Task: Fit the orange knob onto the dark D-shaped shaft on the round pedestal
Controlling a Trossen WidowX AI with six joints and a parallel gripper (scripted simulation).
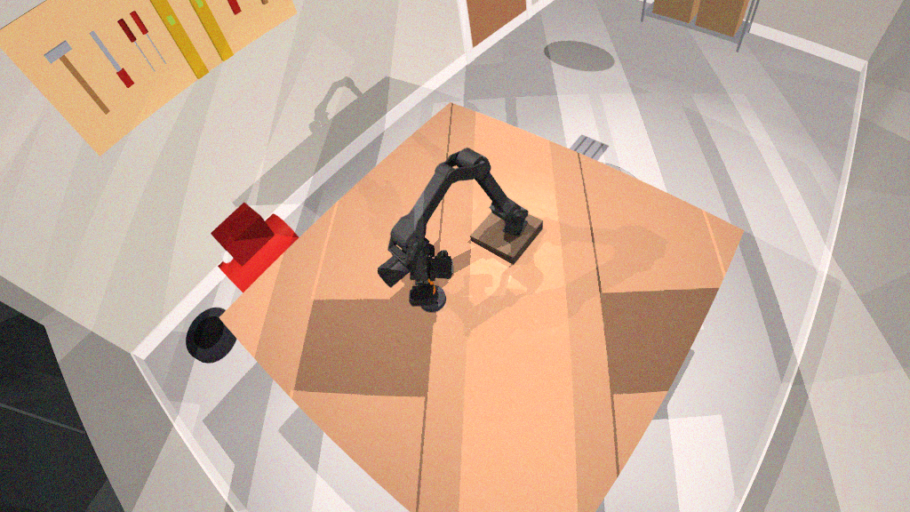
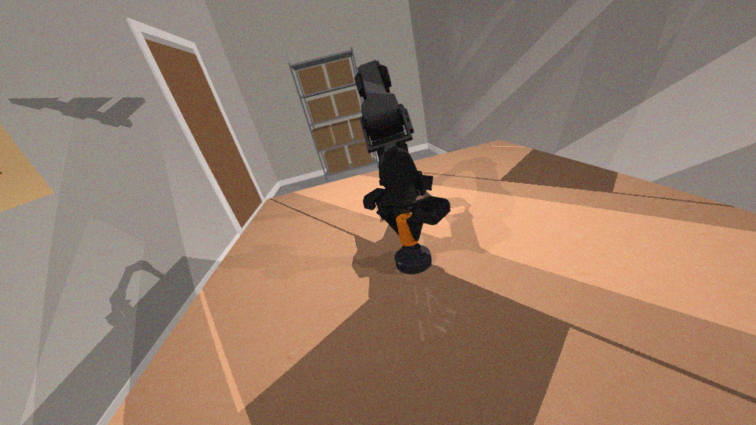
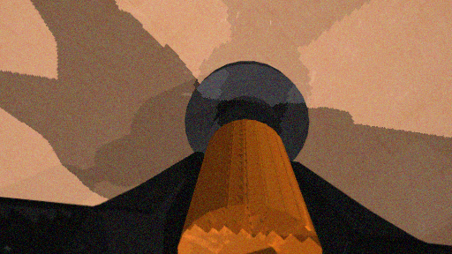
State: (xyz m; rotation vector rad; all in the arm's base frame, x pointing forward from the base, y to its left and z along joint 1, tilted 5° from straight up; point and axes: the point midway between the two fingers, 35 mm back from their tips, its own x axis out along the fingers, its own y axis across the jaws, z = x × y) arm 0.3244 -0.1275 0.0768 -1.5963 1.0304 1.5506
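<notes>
Right now the orange knob is 20 mm above my gripper tip. From my gripper tip the other things lie so: dark round pedestal (40 mm below).
</notes>
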